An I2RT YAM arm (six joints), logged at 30 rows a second.
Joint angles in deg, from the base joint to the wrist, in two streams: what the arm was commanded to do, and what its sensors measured. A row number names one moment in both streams.
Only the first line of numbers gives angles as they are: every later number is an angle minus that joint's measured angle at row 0.
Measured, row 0:
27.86, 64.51, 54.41, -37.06, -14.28, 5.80
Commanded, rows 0 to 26:
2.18, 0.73, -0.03, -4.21, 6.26, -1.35
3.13, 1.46, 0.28, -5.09, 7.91, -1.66
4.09, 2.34, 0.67, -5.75, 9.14, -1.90
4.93, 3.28, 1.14, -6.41, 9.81, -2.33
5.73, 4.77, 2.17, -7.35, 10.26, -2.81
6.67, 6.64, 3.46, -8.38, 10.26, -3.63
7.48, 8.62, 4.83, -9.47, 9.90, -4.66
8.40, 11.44, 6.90, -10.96, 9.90, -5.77
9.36, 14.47, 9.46, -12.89, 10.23, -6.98
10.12, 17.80, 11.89, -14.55, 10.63, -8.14
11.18, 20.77, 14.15, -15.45, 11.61, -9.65
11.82, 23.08, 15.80, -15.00, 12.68, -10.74
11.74, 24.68, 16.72, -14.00, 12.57, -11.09
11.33, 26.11, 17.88, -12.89, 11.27, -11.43
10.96, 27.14, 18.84, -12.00, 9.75, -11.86
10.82, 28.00, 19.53, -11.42, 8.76, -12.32
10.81, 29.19, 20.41, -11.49, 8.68, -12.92
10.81, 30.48, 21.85, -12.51, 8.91, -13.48
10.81, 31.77, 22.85, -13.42, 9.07, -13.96
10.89, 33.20, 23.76, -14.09, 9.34, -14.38
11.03, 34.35, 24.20, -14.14, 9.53, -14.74
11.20, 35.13, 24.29, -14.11, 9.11, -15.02
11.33, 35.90, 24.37, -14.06, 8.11, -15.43
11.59, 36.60, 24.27, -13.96, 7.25, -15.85
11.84, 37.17, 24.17, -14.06, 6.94, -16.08
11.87, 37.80, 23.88, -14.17, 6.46, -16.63
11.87, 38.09, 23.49, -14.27, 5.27, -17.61
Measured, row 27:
11.38, 36.92, 23.35, -11.82, 8.08, -14.51
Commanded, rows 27 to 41:
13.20, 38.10, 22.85, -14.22, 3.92, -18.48
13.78, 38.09, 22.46, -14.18, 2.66, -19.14
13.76, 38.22, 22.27, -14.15, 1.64, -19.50
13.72, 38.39, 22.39, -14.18, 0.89, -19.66
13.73, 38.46, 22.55, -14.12, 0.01, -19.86
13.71, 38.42, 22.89, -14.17, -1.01, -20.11
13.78, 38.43, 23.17, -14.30, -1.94, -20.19
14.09, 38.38, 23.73, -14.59, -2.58, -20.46
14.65, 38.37, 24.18, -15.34, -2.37, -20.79
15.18, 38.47, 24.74, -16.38, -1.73, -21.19
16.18, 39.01, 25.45, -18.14, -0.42, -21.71
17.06, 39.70, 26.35, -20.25, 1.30, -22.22
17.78, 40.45, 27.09, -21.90, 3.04, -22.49
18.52, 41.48, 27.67, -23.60, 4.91, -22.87
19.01, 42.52, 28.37, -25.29, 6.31, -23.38
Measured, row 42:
17.20, 40.00, 26.23, -18.07, 2.27, -20.96
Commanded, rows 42 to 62:
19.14, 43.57, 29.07, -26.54, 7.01, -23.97
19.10, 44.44, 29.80, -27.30, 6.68, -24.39
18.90, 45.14, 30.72, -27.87, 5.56, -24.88
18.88, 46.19, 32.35, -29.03, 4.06, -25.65
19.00, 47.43, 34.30, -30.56, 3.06, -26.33
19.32, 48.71, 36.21, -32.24, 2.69, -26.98
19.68, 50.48, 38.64, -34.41, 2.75, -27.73
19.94, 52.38, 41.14, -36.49, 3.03, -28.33
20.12, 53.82, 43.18, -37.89, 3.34, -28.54
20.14, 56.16, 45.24, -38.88, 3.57, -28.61
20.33, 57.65, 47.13, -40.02, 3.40, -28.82
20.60, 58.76, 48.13, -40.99, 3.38, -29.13
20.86, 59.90, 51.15, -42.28, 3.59, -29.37
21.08, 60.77, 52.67, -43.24, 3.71, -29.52
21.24, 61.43, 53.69, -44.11, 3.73, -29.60
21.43, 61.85, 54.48, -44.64, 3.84, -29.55
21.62, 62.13, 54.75, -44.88, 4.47, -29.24
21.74, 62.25, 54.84, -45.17, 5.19, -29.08
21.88, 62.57, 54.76, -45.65, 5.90, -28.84
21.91, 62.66, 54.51, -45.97, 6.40, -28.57
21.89, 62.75, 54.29, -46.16, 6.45, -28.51
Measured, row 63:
21.68, 62.05, 53.16, -41.42, 4.46, -28.11
